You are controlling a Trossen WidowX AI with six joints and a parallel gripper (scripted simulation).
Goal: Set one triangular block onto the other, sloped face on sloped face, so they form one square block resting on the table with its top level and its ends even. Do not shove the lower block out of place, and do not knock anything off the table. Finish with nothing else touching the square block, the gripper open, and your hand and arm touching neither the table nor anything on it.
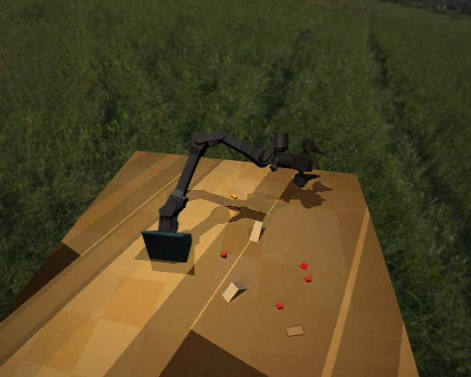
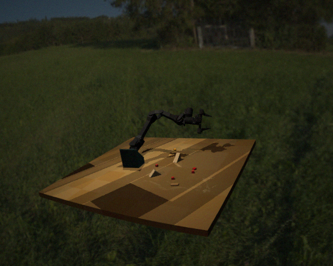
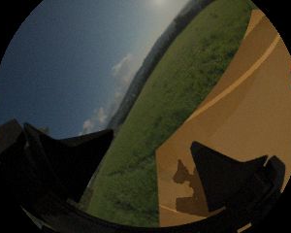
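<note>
Right now the pale triangular block is 410 mm to the right of my gripper tip, 350 mm behind it and 230 mm below it. From my gripper tip the other things lie so: orange piece: 350 mm behind, 250 mm below, 80 mm to the left; then flat tan tile: 550 mm to the right, 250 mm below, 170 mm behind.
</note>
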